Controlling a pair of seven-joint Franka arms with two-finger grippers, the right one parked.
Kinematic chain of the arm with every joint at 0, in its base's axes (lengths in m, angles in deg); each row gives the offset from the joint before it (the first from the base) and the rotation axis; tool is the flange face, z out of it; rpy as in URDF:
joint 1: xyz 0 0 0.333 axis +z
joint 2: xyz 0 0 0 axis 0.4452 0.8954 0
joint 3: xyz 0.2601 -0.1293 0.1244 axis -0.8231 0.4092 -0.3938
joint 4: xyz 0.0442 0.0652 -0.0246 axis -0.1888 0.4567 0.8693
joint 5: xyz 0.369 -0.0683 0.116 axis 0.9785 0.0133 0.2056
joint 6: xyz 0 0 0 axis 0.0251 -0.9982 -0.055
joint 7: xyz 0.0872 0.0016 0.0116 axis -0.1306 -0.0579 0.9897
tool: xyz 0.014 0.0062 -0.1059 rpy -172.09 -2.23 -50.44
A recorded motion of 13 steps. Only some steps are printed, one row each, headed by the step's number.
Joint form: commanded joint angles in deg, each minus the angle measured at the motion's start. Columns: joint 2, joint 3, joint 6, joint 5, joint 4, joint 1, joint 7.
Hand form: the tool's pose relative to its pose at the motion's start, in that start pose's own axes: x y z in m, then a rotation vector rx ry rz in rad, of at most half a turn. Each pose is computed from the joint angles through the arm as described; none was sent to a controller.
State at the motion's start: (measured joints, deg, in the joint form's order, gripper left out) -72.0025 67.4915 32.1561 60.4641 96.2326 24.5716 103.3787
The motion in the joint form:
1: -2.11 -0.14 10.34 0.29 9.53 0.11 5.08
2: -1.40 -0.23 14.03 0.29 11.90 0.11 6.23
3: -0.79 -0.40 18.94 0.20 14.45 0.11 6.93
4: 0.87 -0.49 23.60 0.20 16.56 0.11 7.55
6: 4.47 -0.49 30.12 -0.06 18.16 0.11 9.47
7: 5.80 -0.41 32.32 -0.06 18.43 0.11 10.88
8: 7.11 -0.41 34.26 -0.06 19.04 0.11 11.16
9: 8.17 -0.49 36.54 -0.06 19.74 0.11 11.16
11: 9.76 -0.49 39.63 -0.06 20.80 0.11 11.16
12: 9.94 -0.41 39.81 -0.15 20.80 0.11 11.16
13: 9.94 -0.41 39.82 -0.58 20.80 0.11 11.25
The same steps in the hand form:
1: -0.0137 -0.0191 0.0419 -0.0413 0.0298 -0.0878
2: -0.0159 -0.0222 0.0605 -0.0504 0.0354 -0.1085
3: -0.0175 -0.0255 0.0772 -0.0766 0.0512 -0.1239
4: -0.0189 -0.0276 0.0990 -0.0892 0.0603 -0.1354
6: -0.0184 -0.0261 0.1294 -0.1094 0.0719 -0.1713
7: -0.0181 -0.0245 0.1385 -0.1186 0.0773 -0.1941
8: -0.0190 -0.0255 0.1503 -0.1185 0.0781 -0.1985
9: -0.0195 -0.0270 0.1598 -0.1256 0.0839 -0.1995
11: -0.0218 -0.0296 0.1745 -0.1315 0.0891 -0.1988
12: -0.0223 -0.0292 0.1756 -0.1319 0.0885 -0.1988
13: -0.0220 -0.0293 0.1756 -0.1339 0.0856 -0.2071

